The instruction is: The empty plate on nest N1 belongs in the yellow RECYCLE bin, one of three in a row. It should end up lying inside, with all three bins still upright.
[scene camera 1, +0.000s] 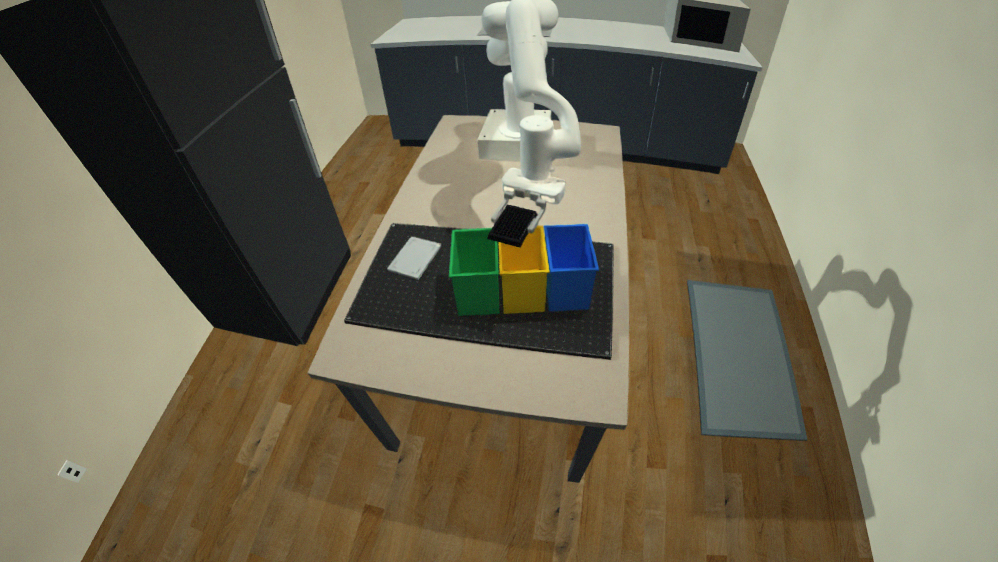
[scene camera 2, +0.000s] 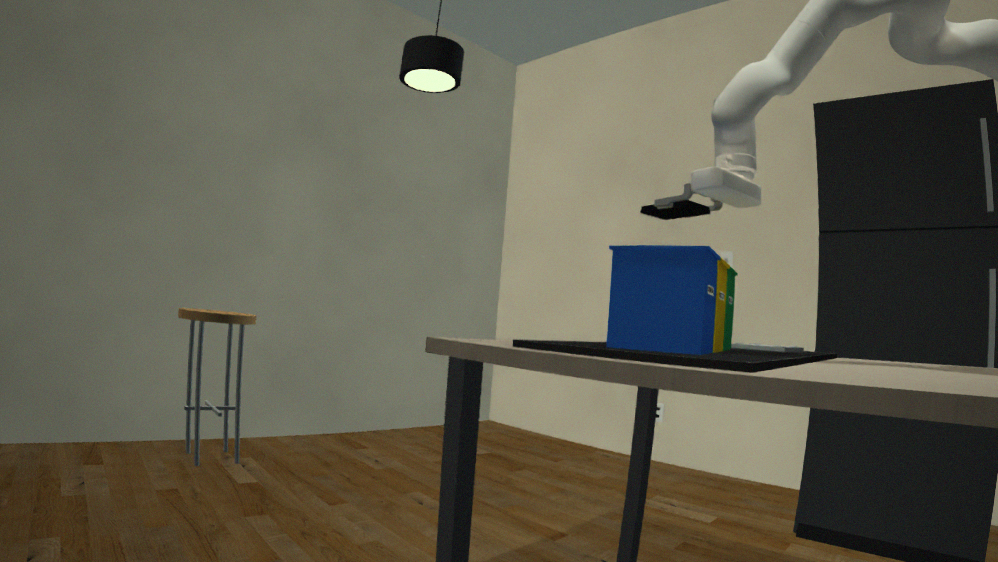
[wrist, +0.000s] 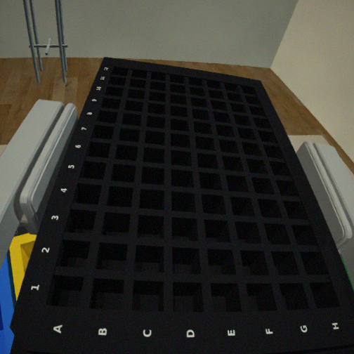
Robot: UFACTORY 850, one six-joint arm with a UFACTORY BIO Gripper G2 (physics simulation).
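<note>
The black plate with square wells is held between my fingers, level or nearly so, in the air. My gripper is shut on its two long sides. The plate hangs above the bins, over the back of the yellow bin and partly toward the green one. The yellow bin stands upright in the middle of the row. The nest is a light, flat holder with no plate on it. The yellow bin's back rim is partly hidden by the plate in scene camera 1.
The green bin and the blue bin stand upright on either side of the yellow one. All three are on a black perforated board on the table.
</note>
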